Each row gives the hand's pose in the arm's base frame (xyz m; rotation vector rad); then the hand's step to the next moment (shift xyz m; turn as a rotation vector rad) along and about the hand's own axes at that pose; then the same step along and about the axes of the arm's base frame.
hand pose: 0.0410 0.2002 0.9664 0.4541 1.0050 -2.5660
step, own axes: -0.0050 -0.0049 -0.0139 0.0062 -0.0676 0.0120
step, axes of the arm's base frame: 0.0047 0.0141 -0.0048 -0.0364 0.0369 0.0454
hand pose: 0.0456 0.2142 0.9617 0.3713 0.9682 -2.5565
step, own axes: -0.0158 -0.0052 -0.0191 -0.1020 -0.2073 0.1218
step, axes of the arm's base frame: 0.0139 0.0206 -0.0050 -0.0129 0.0866 0.2461
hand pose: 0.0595 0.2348 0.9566 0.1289 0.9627 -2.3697
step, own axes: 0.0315 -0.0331 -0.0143 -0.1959 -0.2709 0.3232
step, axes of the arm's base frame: -0.0459 0.0137 0.0005 0.0550 0.0335 0.4605
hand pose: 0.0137 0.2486 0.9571 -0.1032 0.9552 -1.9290
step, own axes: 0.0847 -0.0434 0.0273 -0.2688 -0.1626 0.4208
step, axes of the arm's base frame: -0.0655 -0.0710 0.0216 0.2148 0.0074 0.4791
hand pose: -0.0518 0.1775 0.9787 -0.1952 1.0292 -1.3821
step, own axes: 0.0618 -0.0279 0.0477 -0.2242 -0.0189 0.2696
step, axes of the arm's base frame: 0.0040 -0.0812 0.0162 0.2058 0.0707 0.2756
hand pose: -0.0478 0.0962 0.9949 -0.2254 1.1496 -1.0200
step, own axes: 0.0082 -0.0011 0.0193 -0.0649 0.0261 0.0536
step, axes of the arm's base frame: 0.0158 -0.0133 0.0039 0.0566 0.0461 0.0493
